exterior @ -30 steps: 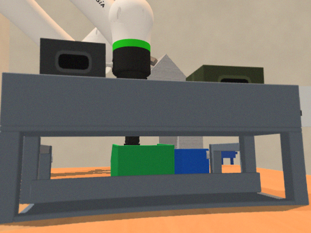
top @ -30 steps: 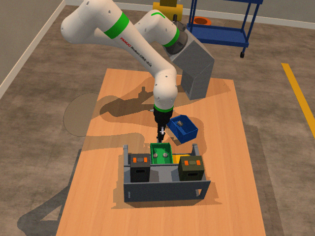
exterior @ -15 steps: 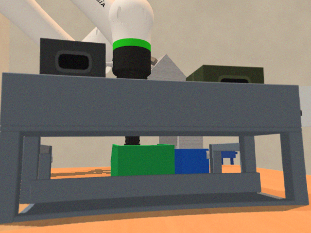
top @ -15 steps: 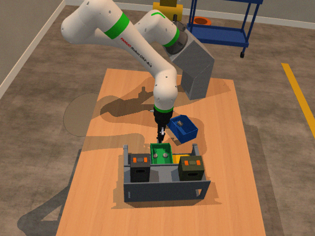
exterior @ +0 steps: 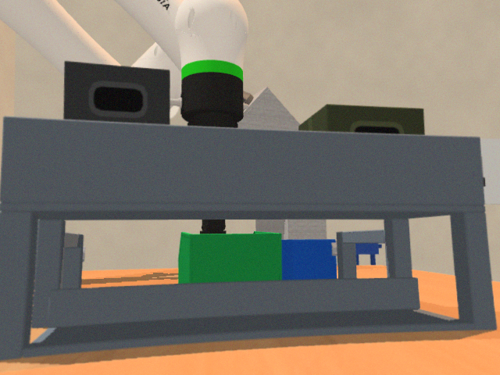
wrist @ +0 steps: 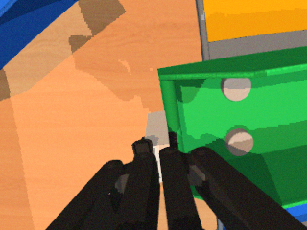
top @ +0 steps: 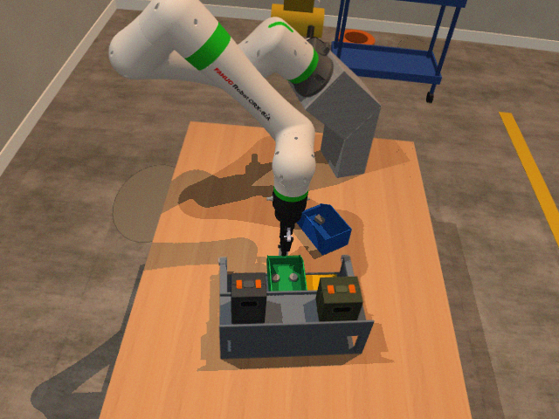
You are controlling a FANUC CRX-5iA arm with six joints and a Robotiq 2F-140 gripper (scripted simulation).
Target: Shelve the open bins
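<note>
Now: hand 9 cm short of the green bin and 2 cm to the right of it. Round my hand: black box (25 cm ahead, 11 cm above, 7 cm to the right); then olive box (22 cm ahead, 15 cm to the left, 10 cm above); then blue bin (15 cm behind, 11 cm to the left, 1 cm below).
</note>
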